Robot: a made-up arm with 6 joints.
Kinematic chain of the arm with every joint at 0, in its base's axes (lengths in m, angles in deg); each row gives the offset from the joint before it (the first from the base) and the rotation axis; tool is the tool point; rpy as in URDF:
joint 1: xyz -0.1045 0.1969 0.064 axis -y
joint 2: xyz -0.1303 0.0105 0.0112 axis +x
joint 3: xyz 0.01 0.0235 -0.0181 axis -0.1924 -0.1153 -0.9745
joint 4: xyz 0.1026 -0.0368 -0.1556 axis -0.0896 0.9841 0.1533
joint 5: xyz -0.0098 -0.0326 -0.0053 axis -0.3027 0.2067 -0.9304
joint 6: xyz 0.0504 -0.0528 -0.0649 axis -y
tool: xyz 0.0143 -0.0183 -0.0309 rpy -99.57 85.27 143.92
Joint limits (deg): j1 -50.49..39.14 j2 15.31..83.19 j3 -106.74..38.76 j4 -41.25..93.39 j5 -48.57..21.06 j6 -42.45..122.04
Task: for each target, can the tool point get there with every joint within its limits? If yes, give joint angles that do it. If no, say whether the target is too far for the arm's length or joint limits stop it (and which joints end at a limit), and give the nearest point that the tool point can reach.
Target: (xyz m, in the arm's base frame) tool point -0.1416 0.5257 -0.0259
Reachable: yes | joints 30.79 50.63 -78.39 58.58 -28.00 98.04
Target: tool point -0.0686 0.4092 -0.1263
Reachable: yes | joints 3.89 35.09 -31.79 45.80 -31.63 108.75
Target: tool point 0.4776 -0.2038 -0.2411
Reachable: no: too far | nearest point 0.0683 0.0806 -0.1320 | short by 0.510 m
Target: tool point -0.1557 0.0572 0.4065
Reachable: no: joint limits stop it (at a limit: joint 2, joint 3, joint 4, joint 5) | nearest point -0.1474 0.3636 0.3508 | short by 0.312 m
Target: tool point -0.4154 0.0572 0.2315
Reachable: no: joint limits stop it (at a limit: joint 1, joint 2, joint 3, joint 4, joint 5) | nearest point -0.3685 0.0892 0.0991 | short by 0.144 m
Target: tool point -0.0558 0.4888 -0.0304
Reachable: yes | joints 13.86 48.25 -44.83 29.18 -26.54 81.42
